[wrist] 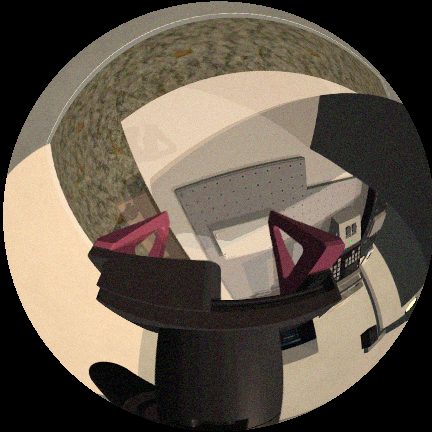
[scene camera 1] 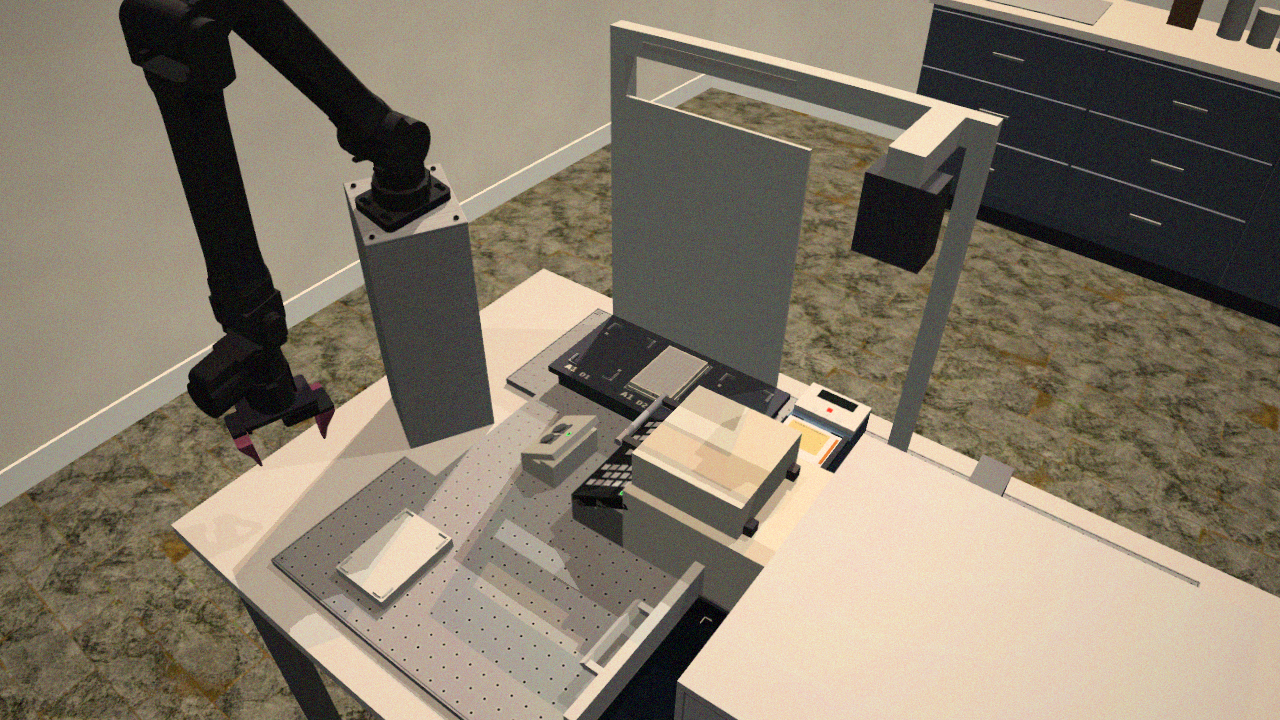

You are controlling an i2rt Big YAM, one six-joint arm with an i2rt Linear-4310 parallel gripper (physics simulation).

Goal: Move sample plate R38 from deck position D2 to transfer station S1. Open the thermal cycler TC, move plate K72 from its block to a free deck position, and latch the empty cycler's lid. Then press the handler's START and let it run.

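Frame: origin at the arm's base, x ahead, y left, z up, level; centimetres.
Seen in the pictures: gripper, fingertip midpoint: (wrist: 218,216) (scene camera 1: 292,449); arm's base, link origin: (scene camera 1: 403,202).
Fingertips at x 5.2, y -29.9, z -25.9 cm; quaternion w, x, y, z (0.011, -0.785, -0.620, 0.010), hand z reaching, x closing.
Offsets run from my fingertips to a thing's top centre. "*": to the spot under its first point. Level surfaces: height alone.
A pale plate @[dx +24.3, dy +58.0, dz -8.9 cm] (scene camera 1: 669,371) lies at the D2 marking of the dark deck @[dz -10.5 cm] (scene camera 1: 586,380); its label is too small to read. The thermal cycler @[* dx +50.6, dy +29.3, dz +2.5 cm] (scene camera 1: 693,497) has its bulky beige lid @[* dx +48.3, dy +37.3, dz +4.9 cm] (scene camera 1: 716,443) down, with a grey handle bar @[dx +35.8, dy +36.6, dz +3.0 cm] (scene camera 1: 642,420) at the front; no plate shows inside. A flat white pad @[* dx +16.6, dy +2.8, dz -13.1 cm] (scene camera 1: 393,555) (wrist: 242,240) with dark corner marks lies on the perforated board; I cannot read whether it is S1. My gripper (scene camera 1: 292,450) (wrist: 218,216) is open and empty, high near the table's left edge, away from the plate and cycler.
A small box @[dx +20.7, dy +34.4, dz -7.0 cm] (scene camera 1: 560,447) (wrist: 349,226) with two dark controls and a green light stands before the keypad @[* dx +33.5, dy +31.6, dz -7.0 cm] (scene camera 1: 608,474) (wrist: 353,256). A grey column (scene camera 1: 425,331) carries the arm. A tall panel (scene camera 1: 707,232), a gantry post @[dx +62.8, dy +71.6, dz +41.5 cm] (scene camera 1: 948,286) and a white device @[dx +51.0, dy +64.1, dz -9.5 cm] (scene camera 1: 827,407) stand behind.
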